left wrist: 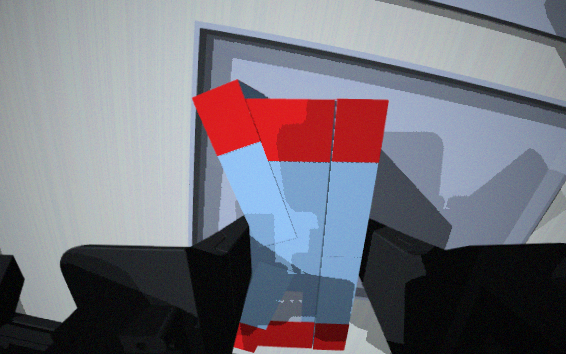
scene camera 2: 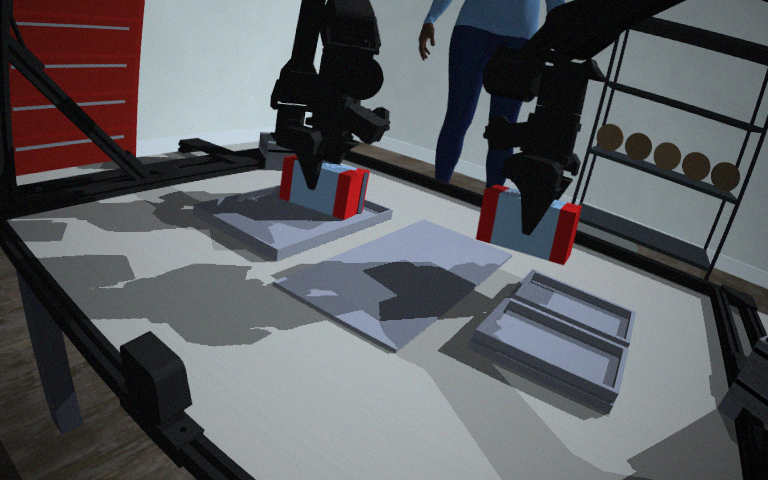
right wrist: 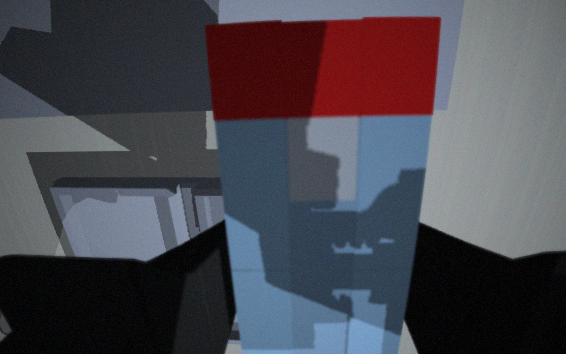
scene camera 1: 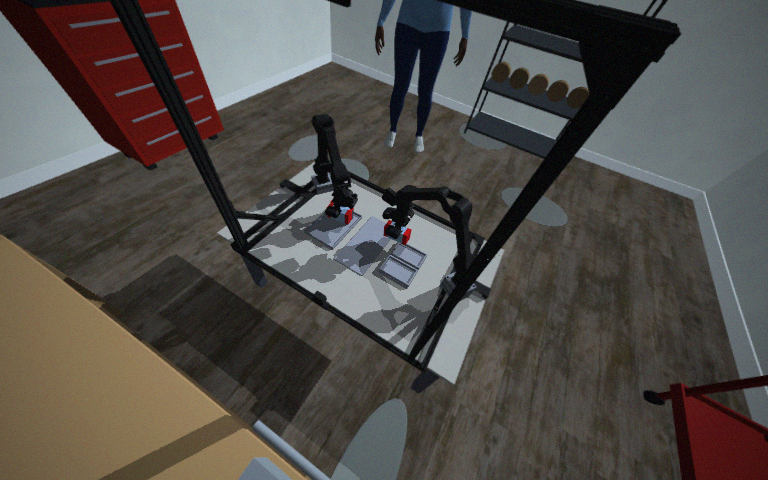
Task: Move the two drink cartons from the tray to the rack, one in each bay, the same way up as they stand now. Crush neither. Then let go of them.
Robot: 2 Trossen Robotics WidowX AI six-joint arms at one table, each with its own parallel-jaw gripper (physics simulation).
Labels:
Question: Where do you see a grey tray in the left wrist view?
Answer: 464, 161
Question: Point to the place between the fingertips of my right gripper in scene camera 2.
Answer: At 531, 229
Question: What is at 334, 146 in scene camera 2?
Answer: My left gripper.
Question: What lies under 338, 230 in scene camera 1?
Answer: A grey tray.

